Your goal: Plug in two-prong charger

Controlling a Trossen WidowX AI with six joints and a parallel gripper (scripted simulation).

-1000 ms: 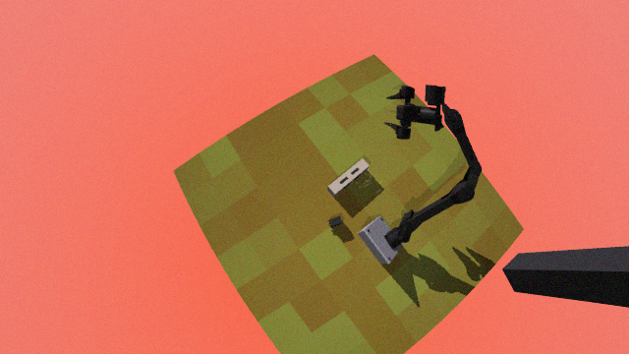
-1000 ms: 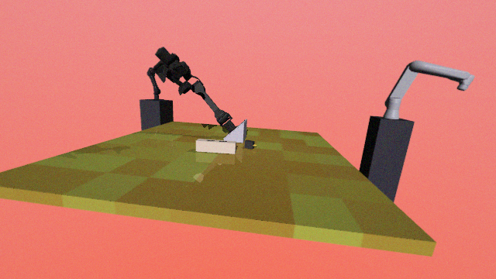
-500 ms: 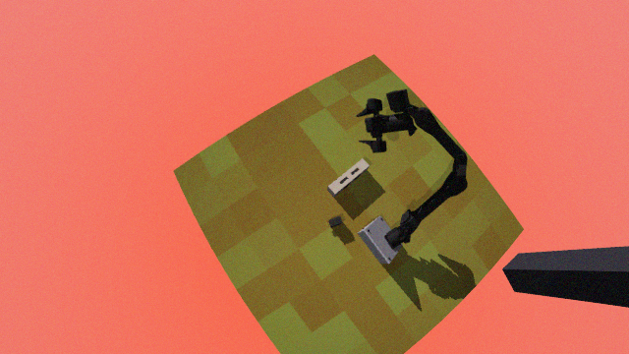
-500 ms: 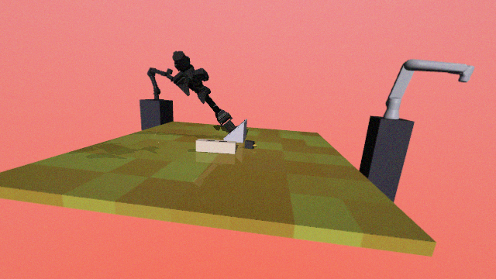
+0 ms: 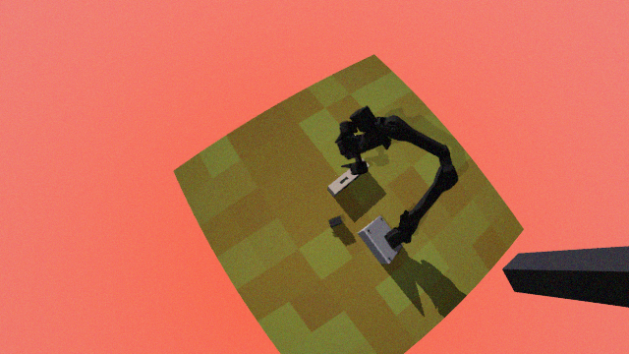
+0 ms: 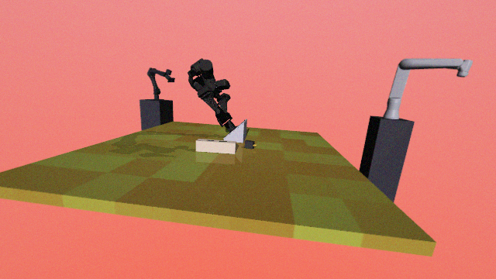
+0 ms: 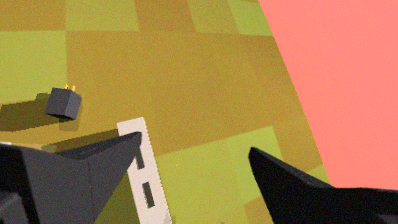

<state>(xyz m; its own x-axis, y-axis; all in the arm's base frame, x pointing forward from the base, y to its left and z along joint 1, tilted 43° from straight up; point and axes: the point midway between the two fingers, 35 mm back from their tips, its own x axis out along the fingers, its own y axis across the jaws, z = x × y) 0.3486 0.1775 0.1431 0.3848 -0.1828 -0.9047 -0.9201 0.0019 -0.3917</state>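
My gripper tip is now 19 cm past the dark two-prong charger, 19 cm above it and 12 cm to the right of it.
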